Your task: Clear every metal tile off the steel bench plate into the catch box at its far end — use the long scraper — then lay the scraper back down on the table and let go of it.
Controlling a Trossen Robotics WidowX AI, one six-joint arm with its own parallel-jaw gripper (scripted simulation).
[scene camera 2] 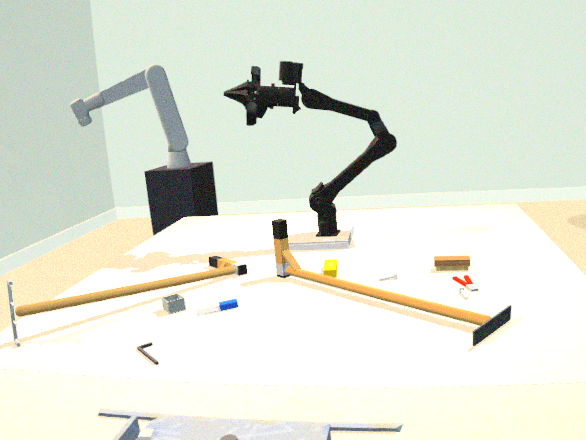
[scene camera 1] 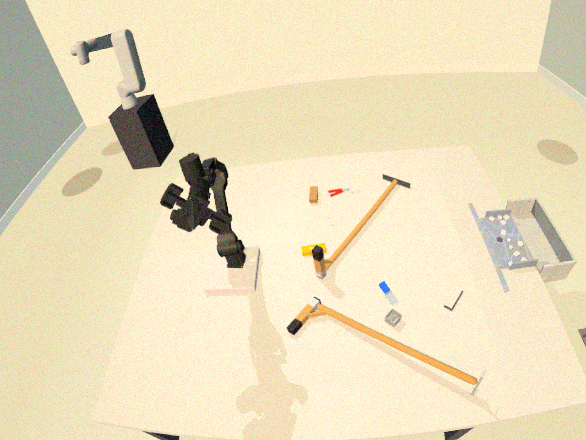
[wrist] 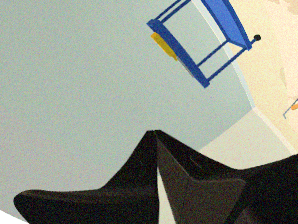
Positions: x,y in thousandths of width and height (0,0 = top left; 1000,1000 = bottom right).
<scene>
My gripper (scene camera 1: 330,519) is shut, holding nothing.
My gripper also shows in scene camera 2 (scene camera 2: 381,212) and in the wrist view (wrist: 515,609).
</scene>
